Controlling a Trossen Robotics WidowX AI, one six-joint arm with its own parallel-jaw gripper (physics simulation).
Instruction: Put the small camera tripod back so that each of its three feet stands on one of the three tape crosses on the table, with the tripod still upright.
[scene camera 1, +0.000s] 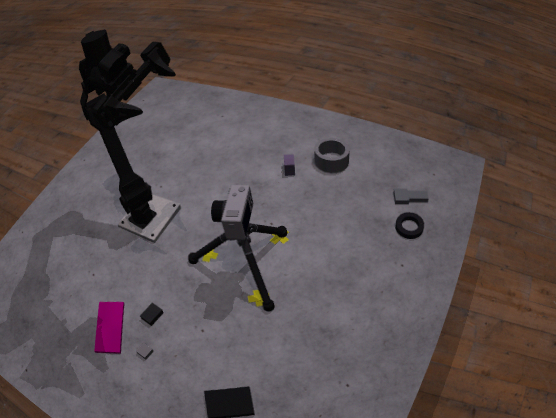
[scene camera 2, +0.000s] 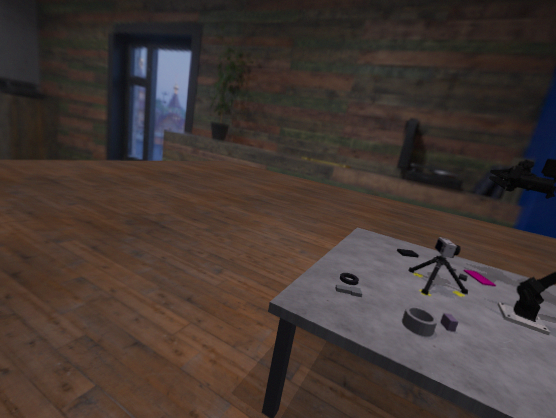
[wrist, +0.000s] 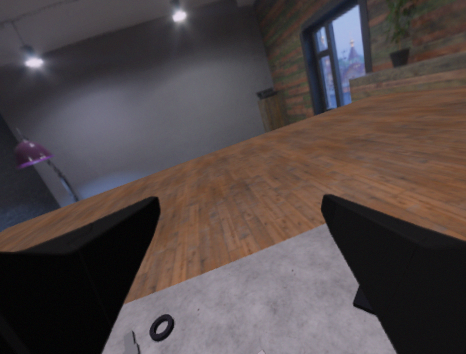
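Pixels of known places: gripper, between the fingertips: (scene camera 1: 158, 92) (scene camera 2: 489, 174) (wrist: 241, 203); arm's base, origin of its link: (scene camera 1: 142, 217) (scene camera 2: 524, 315).
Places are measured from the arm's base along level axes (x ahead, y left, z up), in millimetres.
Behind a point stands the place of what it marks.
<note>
The black tripod (scene camera 1: 258, 276) @[x 412, y -20, z 56 mm] (scene camera 2: 431, 278) @[x 348, y 119, z 50 mm] stands upright with a grey camera (scene camera 1: 236, 214) @[x 361, y -2, z 213 mm] (scene camera 2: 446, 248) @[x 332, y 81, z 191 mm] on top. Its left foot (scene camera 1: 193, 258) @[x 221, y -34, z 6 mm] is on bare table, left of a yellow tape cross (scene camera 1: 210, 256) @[x 242, y 5, z -13 mm]. Its near foot (scene camera 1: 268, 305) @[x 453, y -48, z 4 mm] is at the lower right of another cross (scene camera 1: 255, 298) @[x 409, y -39, z -13 mm]. Its third foot (scene camera 1: 282, 231) @[x 361, y 151, z 9 mm] is at the upper edge of the last cross (scene camera 1: 280, 239) @[x 360, y 141, z -13 mm]; whether it touches the tape is unclear. My gripper (scene camera 1: 158, 93) @[x 272, y -62, z 533 mm] (wrist: 241, 203) @[x 272, y -62, z 533 mm] is open and empty, high above the table and up left of the tripod in the first scene view.
On the table (scene camera 1: 325, 350) @[x 623, y -79, z -13 mm] are a grey hollow cylinder (scene camera 1: 332, 162) @[x 353, y 417, z 27 mm], a purple block (scene camera 1: 289, 165) @[x 257, y 348, z 25 mm], a black ring (scene camera 1: 398, 218) @[x 596, y 344, z 2 mm] (wrist: 154, 331) @[x 622, y 368, z -3 mm], a grey stepped piece (scene camera 1: 401, 197) @[x 572, y 419, z 2 mm], a magenta plate (scene camera 1: 110, 325) @[x 162, y -318, z -5 mm], a black slab (scene camera 1: 229, 402) @[x 527, y -309, z 2 mm] and two small dark blocks.
</note>
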